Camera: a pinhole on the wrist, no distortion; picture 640 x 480 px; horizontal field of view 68.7 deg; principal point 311.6 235.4 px. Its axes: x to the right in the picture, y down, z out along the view. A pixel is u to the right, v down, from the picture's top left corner.
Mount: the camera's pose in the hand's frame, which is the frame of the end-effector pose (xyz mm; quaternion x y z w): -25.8 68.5 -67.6 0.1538 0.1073 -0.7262 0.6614
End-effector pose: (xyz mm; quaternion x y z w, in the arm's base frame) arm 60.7 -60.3 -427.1 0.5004 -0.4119 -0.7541 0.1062
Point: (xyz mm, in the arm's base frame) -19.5 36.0 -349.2
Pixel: 267.3 171.7
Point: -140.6 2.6 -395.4
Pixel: 181.4 379.5
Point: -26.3 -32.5 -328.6
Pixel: 108.9 214.9
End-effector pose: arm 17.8 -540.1 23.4 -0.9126 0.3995 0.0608 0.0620
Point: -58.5 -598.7 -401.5
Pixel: 52.3 348.5
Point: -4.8 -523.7 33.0
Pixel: 522.5 274.0
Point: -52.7 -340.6 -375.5
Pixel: 259.2 176.8
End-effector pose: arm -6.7 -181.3 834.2 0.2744 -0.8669 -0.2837 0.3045
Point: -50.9 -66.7 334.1
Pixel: 421.8 108.4
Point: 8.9 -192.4 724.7
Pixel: 576.8 245.1
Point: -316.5 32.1 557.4
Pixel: 138.8 250.8
